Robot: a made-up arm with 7 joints. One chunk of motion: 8 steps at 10 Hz.
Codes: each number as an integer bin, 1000 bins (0 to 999) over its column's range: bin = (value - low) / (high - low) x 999, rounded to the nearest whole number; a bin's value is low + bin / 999 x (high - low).
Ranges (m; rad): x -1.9..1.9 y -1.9..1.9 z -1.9..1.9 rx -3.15..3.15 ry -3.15..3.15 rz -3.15..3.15
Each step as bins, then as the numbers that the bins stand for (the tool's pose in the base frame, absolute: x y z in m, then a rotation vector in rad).
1 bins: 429 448 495 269 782 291
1 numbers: -0.2682 -0.1959 -0.0171 -1.4536 1.7815 -1.3149
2 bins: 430 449 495 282 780 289
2 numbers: -0.2644 -0.1921 -0.0171 -1.3716 1.7689 -1.3275
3 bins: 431 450 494 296 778 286
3 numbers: -0.2606 -0.1883 -0.0209 -1.2833 1.7563 -1.3464
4 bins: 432 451 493 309 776 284
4 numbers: -0.2568 -0.1845 -0.0247 -1.2014 1.7437 -1.3590
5 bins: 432 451 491 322 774 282
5 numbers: -0.2568 -0.1845 -0.0323 -1.1194 1.7311 -1.3716
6 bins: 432 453 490 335 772 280
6 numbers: -0.2568 -0.1769 -0.0361 -1.0374 1.7185 -1.3842
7 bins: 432 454 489 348 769 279
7 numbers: -0.2568 -0.1731 -0.0399 -0.9554 1.6995 -1.3905
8 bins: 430 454 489 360 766 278
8 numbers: -0.2644 -0.1731 -0.0399 -0.8797 1.6806 -1.3968
